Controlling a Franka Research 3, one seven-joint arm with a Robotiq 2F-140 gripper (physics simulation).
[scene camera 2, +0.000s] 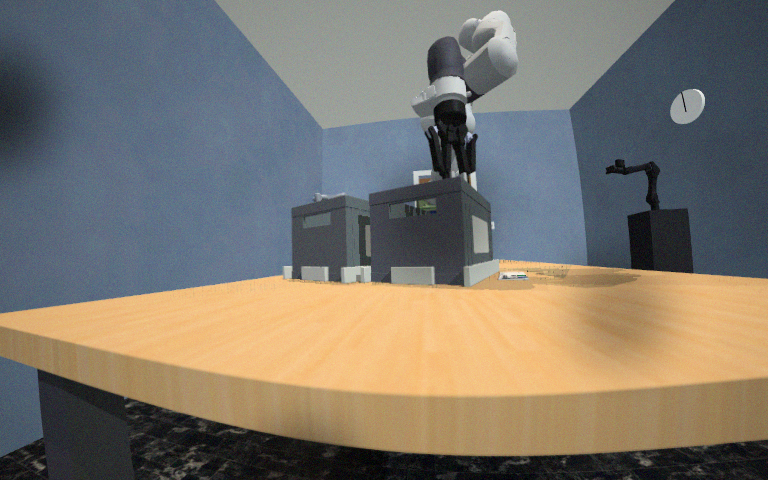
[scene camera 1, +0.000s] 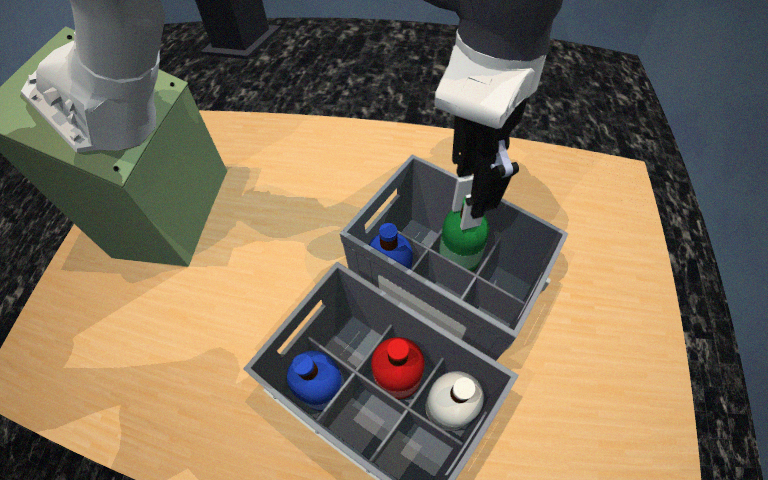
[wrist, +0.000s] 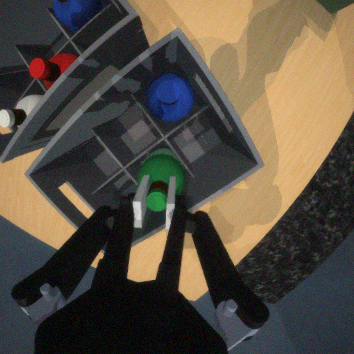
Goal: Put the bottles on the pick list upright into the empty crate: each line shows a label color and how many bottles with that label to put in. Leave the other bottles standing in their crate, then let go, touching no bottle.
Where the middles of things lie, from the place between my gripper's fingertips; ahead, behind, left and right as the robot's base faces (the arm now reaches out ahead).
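Green bottle (scene camera 1: 465,247), 40 mm below my hand. Red bottle (wrist: 49,70), from my hand: 70 mm below, 30 mm behind, 220 mm to the right.
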